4 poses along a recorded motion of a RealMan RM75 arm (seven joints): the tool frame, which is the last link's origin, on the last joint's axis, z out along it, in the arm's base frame.
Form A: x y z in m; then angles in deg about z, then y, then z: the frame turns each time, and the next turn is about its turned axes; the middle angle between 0 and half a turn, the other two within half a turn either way.
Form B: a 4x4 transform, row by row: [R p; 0 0 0 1], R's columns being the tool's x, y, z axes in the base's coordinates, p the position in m. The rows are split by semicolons. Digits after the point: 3 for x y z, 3 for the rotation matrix.
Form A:
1: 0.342, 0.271, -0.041, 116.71, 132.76, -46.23
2: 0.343, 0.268, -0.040, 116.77, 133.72, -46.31
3: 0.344, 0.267, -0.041, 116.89, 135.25, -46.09
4: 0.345, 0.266, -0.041, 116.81, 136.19, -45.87
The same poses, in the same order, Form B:
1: 0.856, -0.398, -0.330, 0.342; -0.095, -0.749, 0.656, 0.271; -0.508, -0.530, -0.679, -0.041; 0, 0, 0, 1
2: 0.861, -0.392, -0.326, 0.343; -0.101, -0.757, 0.645, 0.268; -0.499, -0.523, -0.691, -0.040; 0, 0, 0, 1
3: 0.865, -0.387, -0.318, 0.344; -0.113, -0.770, 0.628, 0.267; -0.488, -0.507, -0.710, -0.041; 0, 0, 0, 1
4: 0.867, -0.388, -0.312, 0.345; -0.125, -0.776, 0.618, 0.266; -0.482, -0.497, -0.722, -0.041; 0, 0, 0, 1
